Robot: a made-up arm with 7 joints.
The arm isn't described. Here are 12 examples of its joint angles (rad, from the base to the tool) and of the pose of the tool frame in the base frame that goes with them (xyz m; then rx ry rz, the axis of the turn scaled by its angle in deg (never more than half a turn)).
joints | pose
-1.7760 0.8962 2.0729 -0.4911 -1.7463 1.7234 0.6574 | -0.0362 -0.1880 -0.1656 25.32 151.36 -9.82
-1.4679 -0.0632 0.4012 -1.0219 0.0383 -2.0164 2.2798 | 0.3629 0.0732 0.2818 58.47 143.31 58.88
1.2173 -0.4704 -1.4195 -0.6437 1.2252 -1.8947 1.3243 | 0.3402 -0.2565 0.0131 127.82 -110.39 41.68
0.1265 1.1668 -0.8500 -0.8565 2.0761 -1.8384 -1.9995 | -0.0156 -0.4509 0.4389 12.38 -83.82 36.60
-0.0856 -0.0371 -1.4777 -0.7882 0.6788 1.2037 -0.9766 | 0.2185 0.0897 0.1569 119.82 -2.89 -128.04
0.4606 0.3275 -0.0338 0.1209 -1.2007 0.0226 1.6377 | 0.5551 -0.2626 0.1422 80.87 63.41 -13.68
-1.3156 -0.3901 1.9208 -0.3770 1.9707 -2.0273 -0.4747 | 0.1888 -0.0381 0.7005 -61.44 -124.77 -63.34
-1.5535 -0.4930 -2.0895 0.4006 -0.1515 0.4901 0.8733 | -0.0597 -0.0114 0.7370 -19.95 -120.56 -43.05
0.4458 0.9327 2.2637 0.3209 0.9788 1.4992 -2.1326 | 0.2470 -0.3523 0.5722 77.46 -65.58 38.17
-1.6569 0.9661 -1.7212 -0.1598 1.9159 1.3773 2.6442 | -0.0024 -0.2633 0.1157 -11.55 143.97 -84.78
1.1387 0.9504 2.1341 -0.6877 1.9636 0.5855 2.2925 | 0.3288 -0.1690 0.7543 129.37 -33.82 114.55
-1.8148 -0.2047 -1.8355 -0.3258 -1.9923 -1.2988 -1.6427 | 0.3297 -0.2219 0.4671 -4.37 38.99 -15.28
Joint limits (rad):
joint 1: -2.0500..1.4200
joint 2: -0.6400..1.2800
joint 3: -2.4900..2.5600
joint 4: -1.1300..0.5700
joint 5: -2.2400..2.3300
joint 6: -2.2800..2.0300
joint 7: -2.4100..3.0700
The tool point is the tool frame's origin. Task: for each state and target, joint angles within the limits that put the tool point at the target. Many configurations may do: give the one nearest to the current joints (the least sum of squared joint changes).
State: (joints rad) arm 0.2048 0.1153 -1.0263 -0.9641 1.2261 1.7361 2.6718
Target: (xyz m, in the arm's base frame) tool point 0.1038 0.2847 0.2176
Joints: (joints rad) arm 0.4130 -0.4763 -0.9368 -1.0510 1.4128 1.4701 2.7679
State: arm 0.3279 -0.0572 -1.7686 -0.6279 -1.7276 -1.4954 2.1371
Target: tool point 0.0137 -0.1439 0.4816
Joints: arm 0.1845 0.6360 -1.7782 -0.3475 -1.2579 -1.6538 1.8084
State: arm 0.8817 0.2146 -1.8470 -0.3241 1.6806 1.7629 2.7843
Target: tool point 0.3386 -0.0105 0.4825
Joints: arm 0.8165 0.2817 -1.9903 -0.3194 1.6851 1.8717 2.6831
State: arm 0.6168 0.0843 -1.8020 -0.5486 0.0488 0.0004 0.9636
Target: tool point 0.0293 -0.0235 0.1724
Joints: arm 0.4112 0.2037 -2.1876 -0.5552 0.1166 -0.0878 1.0569
